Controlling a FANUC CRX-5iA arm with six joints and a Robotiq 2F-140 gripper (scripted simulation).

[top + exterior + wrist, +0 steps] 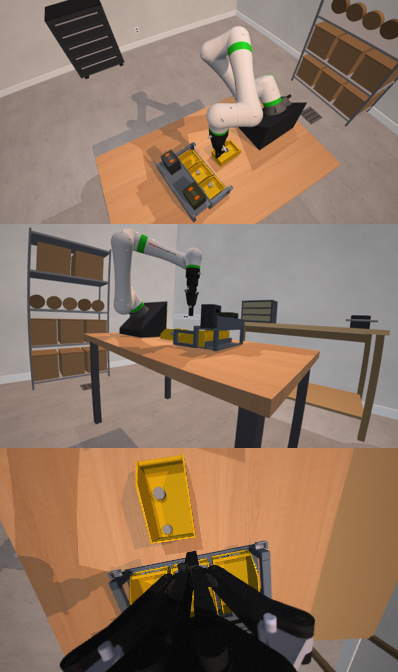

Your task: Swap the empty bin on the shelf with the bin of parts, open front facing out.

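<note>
The grey round part lies 130 mm behind my hand, 60 mm to the right of it and 190 mm below it. Also, from my hand: grey shelf: 170 mm ahead, 20 mm to the right, 130 mm below.
</note>
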